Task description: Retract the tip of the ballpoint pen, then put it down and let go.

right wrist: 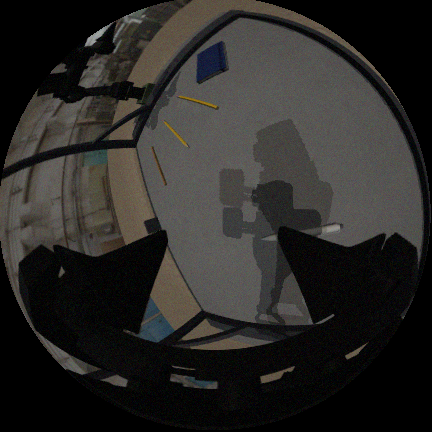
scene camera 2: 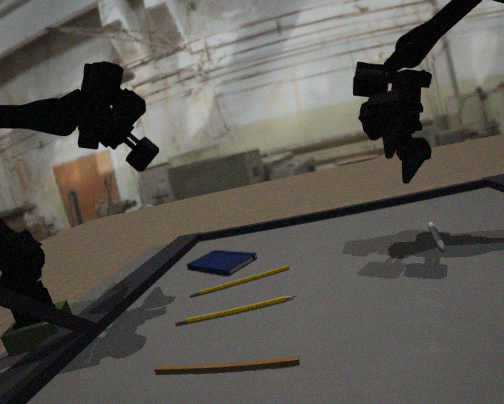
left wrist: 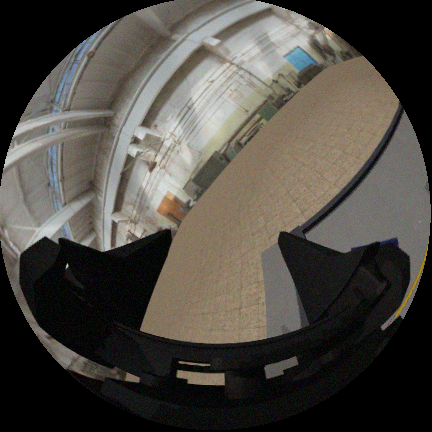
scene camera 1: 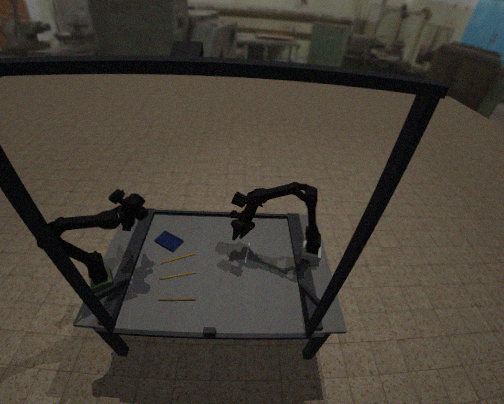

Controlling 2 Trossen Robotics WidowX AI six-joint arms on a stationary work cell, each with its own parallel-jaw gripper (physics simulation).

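Places are measured from the left arm's base along level axes (x up, y right, z ahead), in millimetres.
Pixels of known places: left gripper, fingertip midpoint: [scene camera 2: 129,138] [left wrist: 226,236]; right gripper, fingertip midpoint: [right wrist: 223,234] [scene camera 2: 397,171] [scene camera 1: 236,239]; left arm's base at its link origin: [right wrist: 141,93] [scene camera 1: 100,277]; right arm's base at its link origin: [scene camera 1: 312,249].
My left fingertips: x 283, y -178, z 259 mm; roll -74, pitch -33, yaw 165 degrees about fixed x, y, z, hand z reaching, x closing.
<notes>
For each thing: its middle in the pictures, then the offset to it from my left fingertips. Level surfaces: height alone.
- slim white-grey pen at the middle of its body: [right wrist: 300,234] [scene camera 2: 436,234] [scene camera 1: 247,252] dx -318, dy +359, dz +473 mm
- grey table at its surface level: dx -323 mm
- blue notebook at the middle of its body: [scene camera 2: 221,261] [right wrist: 210,59] [scene camera 1: 169,240] dx -317, dy +81, dz +122 mm
- orange-brown stick at the middle of its body: [scene camera 2: 222,367] [right wrist: 157,163] [scene camera 1: 177,299] dx -320, dy +439, dz +36 mm
A slim white-grey pen [scene camera 1: 247,253] [scene camera 2: 436,237] [right wrist: 327,229] lies on the grey table [scene camera 1: 240,310] [scene camera 2: 375,325], partly in the shadow of the right arm. In the right wrist view its narrow end points left and a finger covers part of its middle. Whether its tip is out is too small to tell. My right gripper [scene camera 1: 239,235] [scene camera 2: 397,167] [right wrist: 223,234] is open and empty, above the table and apart from the pen. My left gripper [left wrist: 226,236] is open and empty, raised near the left side of the table, far from the pen.
A blue notebook [scene camera 1: 169,241] [scene camera 2: 221,262] [right wrist: 212,62] lies at the table's back left. Two yellow pencils, the upper one [scene camera 1: 178,258] [scene camera 2: 245,281] [right wrist: 198,102] and the lower one [scene camera 1: 178,276] [scene camera 2: 235,310] [right wrist: 176,134], and an orange-brown stick [scene camera 1: 177,300] [scene camera 2: 227,366] [right wrist: 159,166] lie in front of it. Dark frame posts [scene camera 1: 372,210] surround the table.
</notes>
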